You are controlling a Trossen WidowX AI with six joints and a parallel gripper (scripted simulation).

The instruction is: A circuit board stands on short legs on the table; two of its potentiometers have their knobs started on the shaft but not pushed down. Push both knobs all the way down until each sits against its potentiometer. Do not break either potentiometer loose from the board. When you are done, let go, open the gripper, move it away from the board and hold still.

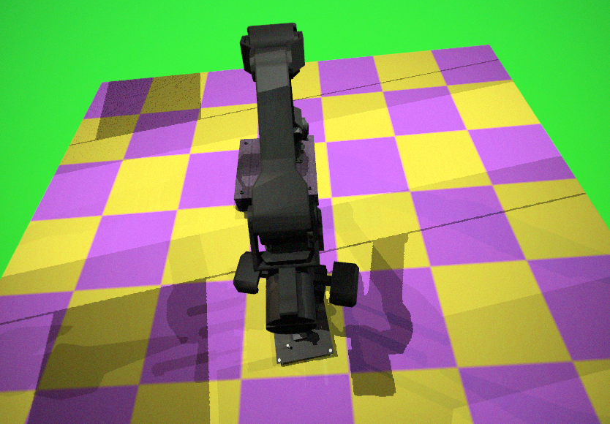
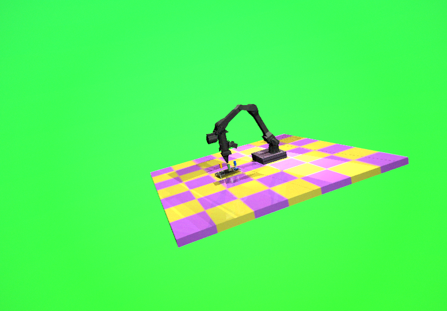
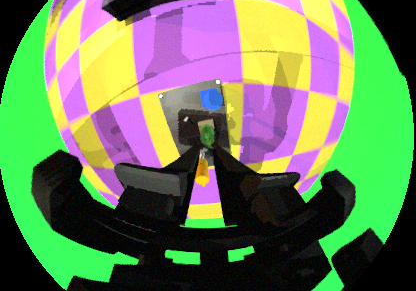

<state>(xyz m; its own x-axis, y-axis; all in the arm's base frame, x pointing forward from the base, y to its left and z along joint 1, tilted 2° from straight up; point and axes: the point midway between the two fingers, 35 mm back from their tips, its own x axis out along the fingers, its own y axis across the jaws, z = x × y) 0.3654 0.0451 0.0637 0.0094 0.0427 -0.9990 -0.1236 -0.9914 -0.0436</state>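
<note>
The orange knob is 50 mm ahead of my gripper tip, 10 mm to the right of it and 10 mm below it. Also, from my gripper tip: green knob 30 mm below.
</note>
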